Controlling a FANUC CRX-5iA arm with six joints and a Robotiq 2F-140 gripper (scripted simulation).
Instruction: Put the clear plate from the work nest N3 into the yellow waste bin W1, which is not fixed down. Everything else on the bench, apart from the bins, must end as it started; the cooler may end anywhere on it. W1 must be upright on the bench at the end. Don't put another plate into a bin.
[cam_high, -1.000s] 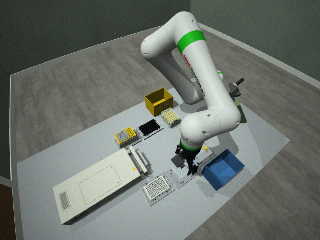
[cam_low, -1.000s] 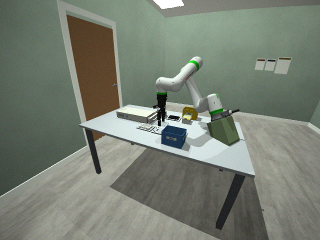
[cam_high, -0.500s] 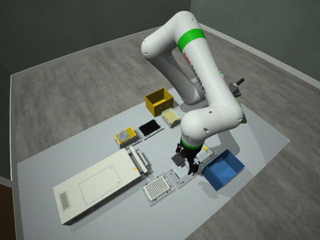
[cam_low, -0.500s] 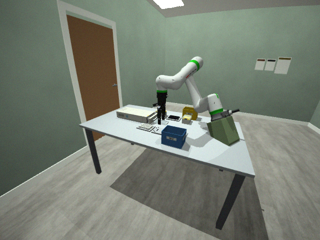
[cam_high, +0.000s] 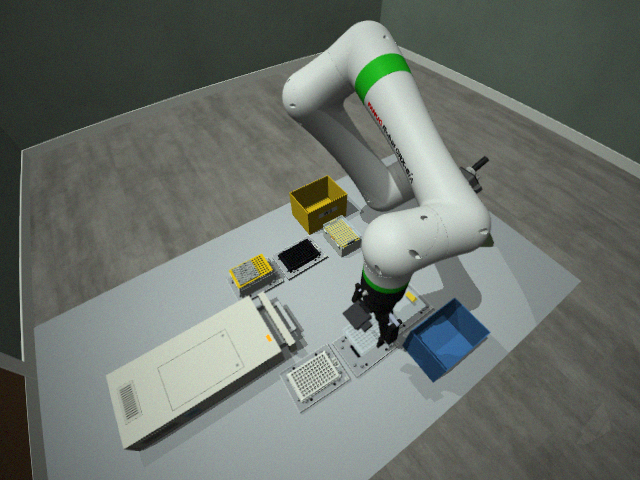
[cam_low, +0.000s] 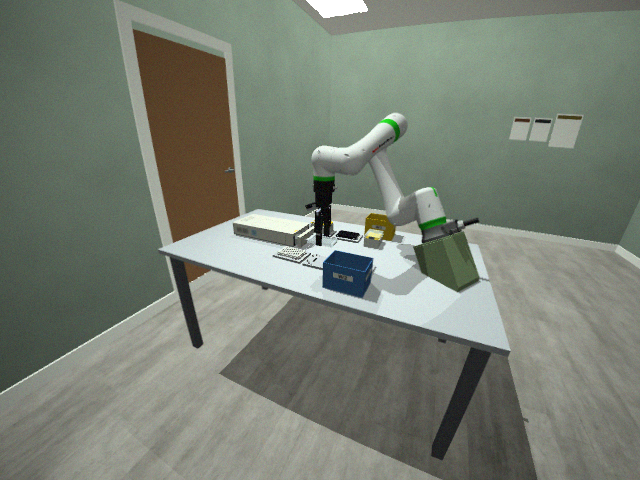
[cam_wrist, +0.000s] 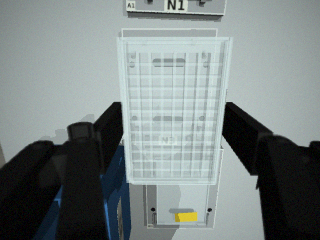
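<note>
Now: hand 530 mm to the left of the yellow waste bin, 120 mm past it and 100 mm above it. Round my hand: white plate (180 mm ahead, 120 mm below, 10 mm to the left); then slotted nest N3 (140 mm below); then clear plate (20 mm below).
</note>
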